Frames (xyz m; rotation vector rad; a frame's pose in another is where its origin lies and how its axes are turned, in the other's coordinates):
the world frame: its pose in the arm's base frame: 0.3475 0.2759 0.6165 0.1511 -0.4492 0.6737
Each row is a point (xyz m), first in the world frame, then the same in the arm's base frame.
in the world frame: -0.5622 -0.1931 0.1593
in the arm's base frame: 0.0254 -0.2373 0.5085
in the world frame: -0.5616 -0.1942 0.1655
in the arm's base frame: 0.0243 -0.2395 0.5144
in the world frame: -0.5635 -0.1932 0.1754
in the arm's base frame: 0.0189 -0.2425 0.5224
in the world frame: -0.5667 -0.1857 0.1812
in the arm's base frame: 0.0099 -0.2402 0.5260
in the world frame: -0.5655 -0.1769 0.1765
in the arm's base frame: 0.0068 -0.2314 0.5223
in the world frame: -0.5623 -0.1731 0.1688
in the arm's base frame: 0.0093 -0.2245 0.5168
